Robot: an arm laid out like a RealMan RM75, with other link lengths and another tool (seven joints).
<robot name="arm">
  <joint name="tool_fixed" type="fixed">
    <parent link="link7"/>
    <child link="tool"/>
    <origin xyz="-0.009 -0.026 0.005" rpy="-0.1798 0 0.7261"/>
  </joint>
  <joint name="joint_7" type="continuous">
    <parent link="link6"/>
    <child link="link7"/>
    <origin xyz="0 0 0.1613"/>
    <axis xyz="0 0 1"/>
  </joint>
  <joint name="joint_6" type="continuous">
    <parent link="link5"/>
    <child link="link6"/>
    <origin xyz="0 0 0"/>
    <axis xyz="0 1 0"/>
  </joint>
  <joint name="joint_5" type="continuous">
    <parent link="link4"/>
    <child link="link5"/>
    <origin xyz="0 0 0.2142"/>
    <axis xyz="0 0 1"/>
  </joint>
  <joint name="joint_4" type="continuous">
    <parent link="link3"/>
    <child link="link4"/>
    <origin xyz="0 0 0"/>
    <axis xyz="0 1 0"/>
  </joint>
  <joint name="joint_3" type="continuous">
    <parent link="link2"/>
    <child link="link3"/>
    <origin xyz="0 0 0.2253"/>
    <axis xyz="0 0 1"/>
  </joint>
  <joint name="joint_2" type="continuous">
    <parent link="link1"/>
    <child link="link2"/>
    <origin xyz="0 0 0"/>
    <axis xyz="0 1 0"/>
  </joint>
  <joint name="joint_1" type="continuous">
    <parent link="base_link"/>
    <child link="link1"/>
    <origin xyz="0 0 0.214"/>
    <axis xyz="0 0 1"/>
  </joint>
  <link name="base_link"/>
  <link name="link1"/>
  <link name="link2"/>
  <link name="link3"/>
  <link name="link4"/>
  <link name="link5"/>
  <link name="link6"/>
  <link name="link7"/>
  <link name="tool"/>
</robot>
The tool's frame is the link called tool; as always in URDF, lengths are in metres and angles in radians. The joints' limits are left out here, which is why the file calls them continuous.
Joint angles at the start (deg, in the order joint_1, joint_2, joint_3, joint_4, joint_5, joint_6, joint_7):
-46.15 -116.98 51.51 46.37 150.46 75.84 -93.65
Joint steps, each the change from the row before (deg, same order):
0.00 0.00 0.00 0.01 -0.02 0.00 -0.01
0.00 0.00 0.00 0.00 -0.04 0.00 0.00
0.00 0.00 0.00 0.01 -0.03 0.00 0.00
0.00 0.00 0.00 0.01 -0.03 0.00 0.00
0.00 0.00 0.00 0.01 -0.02 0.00 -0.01
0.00 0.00 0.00 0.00 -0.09 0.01 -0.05
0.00 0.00 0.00 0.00 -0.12 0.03 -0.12
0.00 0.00 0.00 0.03 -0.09 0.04 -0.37
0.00 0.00 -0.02 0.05 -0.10 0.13 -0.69
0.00 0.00 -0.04 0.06 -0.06 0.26 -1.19
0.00 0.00 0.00 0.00 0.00 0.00 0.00
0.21 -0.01 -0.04 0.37 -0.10 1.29 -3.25
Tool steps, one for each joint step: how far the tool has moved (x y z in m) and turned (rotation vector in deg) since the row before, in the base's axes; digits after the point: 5 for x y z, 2 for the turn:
0.00008 0.00003 0.00002 0.01 -0.02 0.00
0.00010 0.00002 -0.00003 0.01 -0.04 0.00
0.00011 0.00004 0.00001 0.01 -0.03 -0.01
0.00011 0.00004 0.00001 0.01 -0.03 -0.01
0.00008 0.00003 0.00002 0.01 -0.02 0.00
0.00021 0.00000 -0.00009 0.02 -0.10 0.04
0.00026 -0.00005 -0.00014 0.03 -0.16 0.11
0.00017 -0.00008 0.00000 0.11 -0.20 0.32
0.00013 -0.00033 0.00000 0.14 -0.32 0.63
-0.00014 -0.00079 -0.00005 0.17 -0.45 1.12
0.00000 0.00000 0.00000 0.00 0.00 0.00
-0.00125 -0.00414 -0.00028 -0.01 -1.17 3.26

